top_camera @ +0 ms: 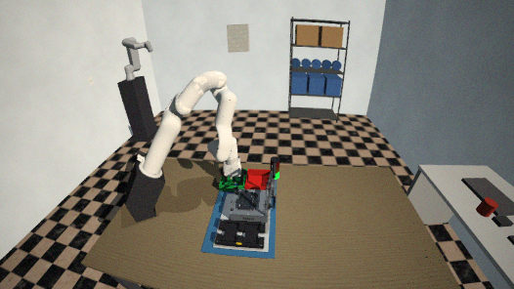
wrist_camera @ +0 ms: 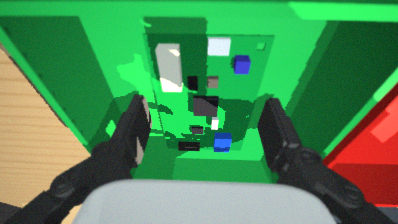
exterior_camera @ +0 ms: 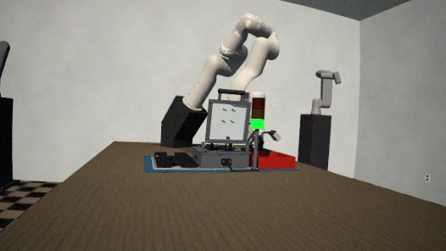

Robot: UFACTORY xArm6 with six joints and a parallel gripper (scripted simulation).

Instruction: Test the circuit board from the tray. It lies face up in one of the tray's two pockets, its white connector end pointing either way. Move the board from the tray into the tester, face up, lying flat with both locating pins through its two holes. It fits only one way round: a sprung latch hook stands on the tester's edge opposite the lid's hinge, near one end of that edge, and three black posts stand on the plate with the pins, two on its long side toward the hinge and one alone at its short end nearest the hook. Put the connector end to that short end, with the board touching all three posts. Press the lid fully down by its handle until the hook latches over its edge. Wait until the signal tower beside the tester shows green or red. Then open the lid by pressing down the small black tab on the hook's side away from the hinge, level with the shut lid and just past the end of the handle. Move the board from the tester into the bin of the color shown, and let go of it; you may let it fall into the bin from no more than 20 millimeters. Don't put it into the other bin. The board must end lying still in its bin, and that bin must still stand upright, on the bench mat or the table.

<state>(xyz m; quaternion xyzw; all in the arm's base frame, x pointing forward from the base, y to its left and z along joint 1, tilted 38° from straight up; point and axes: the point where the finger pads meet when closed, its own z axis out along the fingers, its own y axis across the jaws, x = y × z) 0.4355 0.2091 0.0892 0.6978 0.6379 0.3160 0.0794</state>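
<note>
Now: hand right at the green bin. Round my hand: green circuit board: 10 mm below; then black latch hook: 140 mm to the right, 70 mm above, 50 mm ahead; then red bin: 150 mm ahead.
</note>
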